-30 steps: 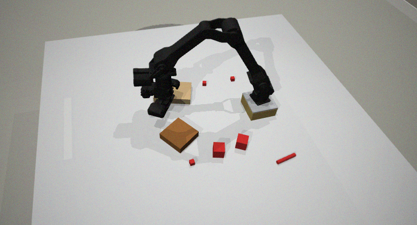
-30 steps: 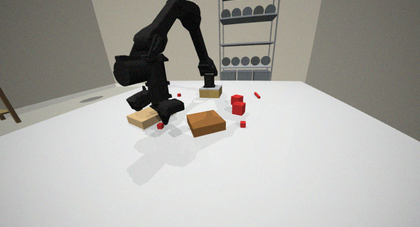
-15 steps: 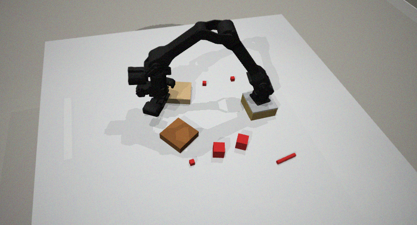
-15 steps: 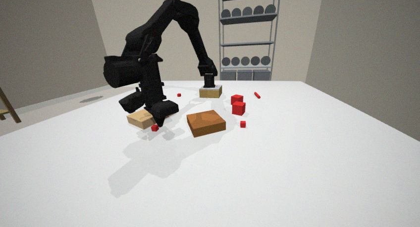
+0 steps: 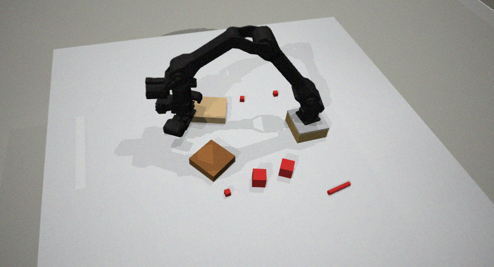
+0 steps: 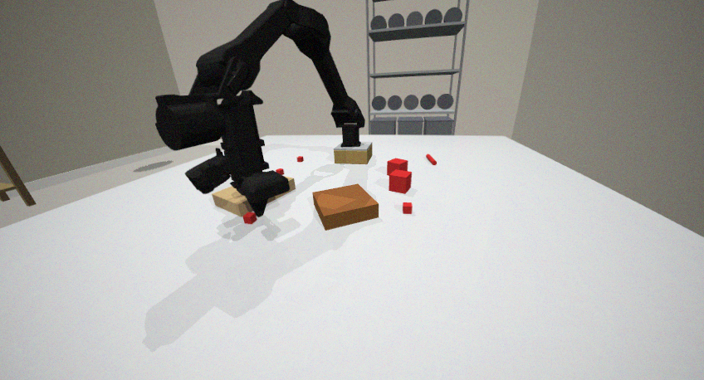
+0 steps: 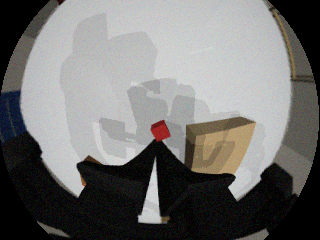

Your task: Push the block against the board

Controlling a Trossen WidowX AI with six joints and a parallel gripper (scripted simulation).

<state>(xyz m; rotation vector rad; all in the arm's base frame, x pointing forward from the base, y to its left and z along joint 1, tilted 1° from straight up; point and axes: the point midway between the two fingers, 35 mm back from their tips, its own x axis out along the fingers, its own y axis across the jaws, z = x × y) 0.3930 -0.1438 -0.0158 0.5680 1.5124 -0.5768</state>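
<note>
Now: gripper tip 160 mm to the right of the square brown block, 30 mm past it and 10 mm below it. The rest, counted from my gripper tip: red stick 410 mm to the left, 350 mm behind; then tan board 90 mm behind, 50 mm to the right, 10 mm above.
</note>
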